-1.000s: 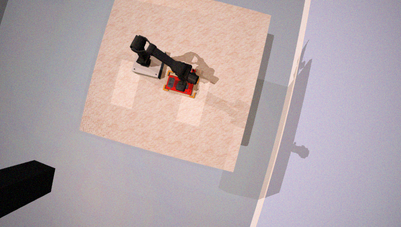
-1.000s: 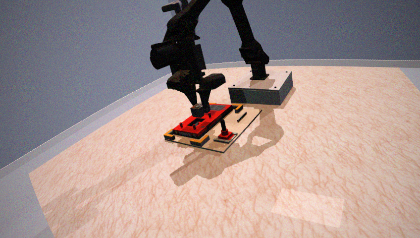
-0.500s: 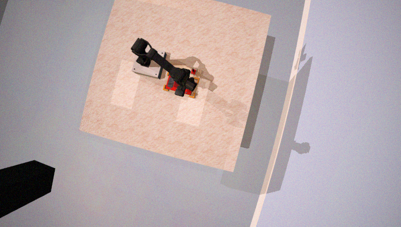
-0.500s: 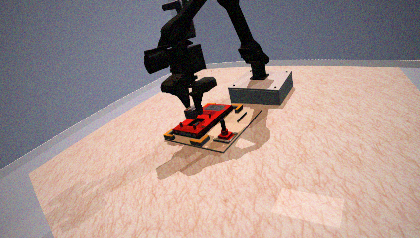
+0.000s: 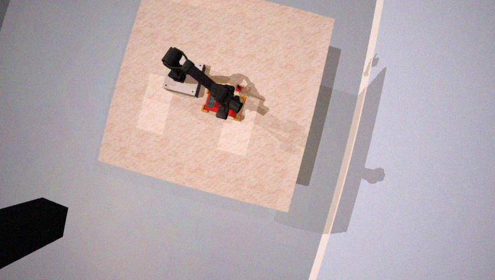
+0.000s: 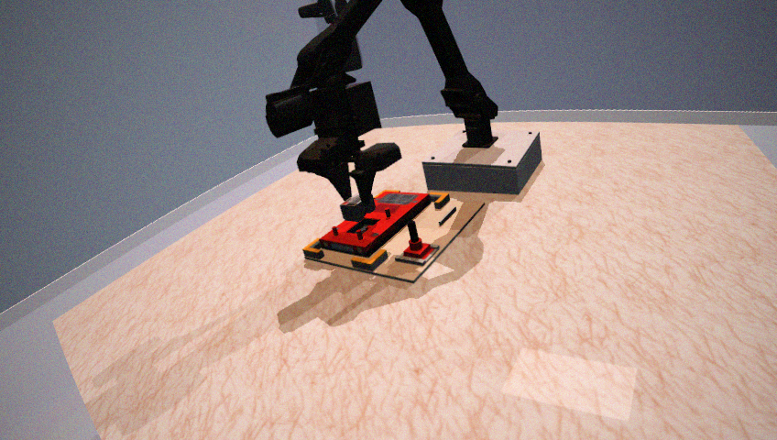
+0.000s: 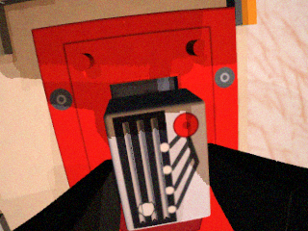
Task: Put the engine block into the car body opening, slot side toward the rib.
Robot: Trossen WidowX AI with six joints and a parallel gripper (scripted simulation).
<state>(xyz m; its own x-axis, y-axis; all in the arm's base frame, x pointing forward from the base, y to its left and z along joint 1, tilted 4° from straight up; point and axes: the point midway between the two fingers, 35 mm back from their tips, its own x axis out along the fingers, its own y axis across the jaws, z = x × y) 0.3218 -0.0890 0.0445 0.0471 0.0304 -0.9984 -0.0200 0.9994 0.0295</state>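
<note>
The engine block is 10 mm below my gripper tip.
</note>
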